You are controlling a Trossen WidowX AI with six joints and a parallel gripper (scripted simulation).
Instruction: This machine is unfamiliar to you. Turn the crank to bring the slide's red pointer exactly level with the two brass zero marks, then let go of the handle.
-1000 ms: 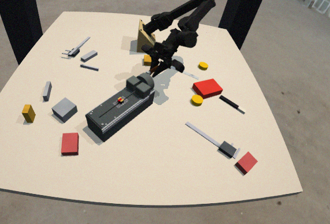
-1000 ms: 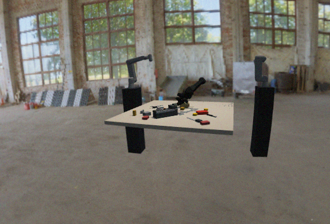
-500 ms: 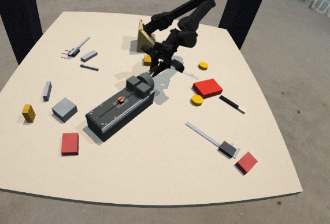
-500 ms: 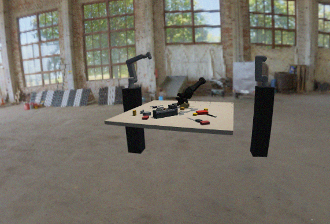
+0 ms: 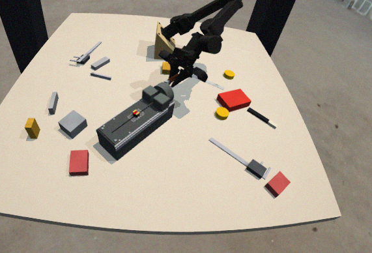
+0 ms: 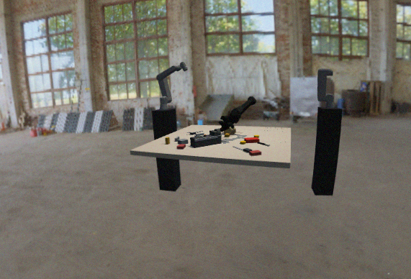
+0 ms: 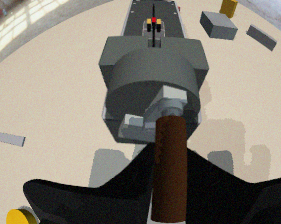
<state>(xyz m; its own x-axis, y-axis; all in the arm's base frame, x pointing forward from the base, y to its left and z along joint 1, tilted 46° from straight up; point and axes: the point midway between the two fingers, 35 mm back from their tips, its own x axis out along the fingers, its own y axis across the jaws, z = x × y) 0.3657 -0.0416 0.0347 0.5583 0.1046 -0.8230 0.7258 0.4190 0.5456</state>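
Right now the crank is 1 cm above my gripper tip. From my gripper tip the other things lie so: brown handle (1 cm behind, 1 cm to the left, 2 cm above); then grey bar (14 cm behind, 20 cm to the left, 9 cm below); then red pointer (12 cm ahead, 12 cm to the right, 1 cm below).
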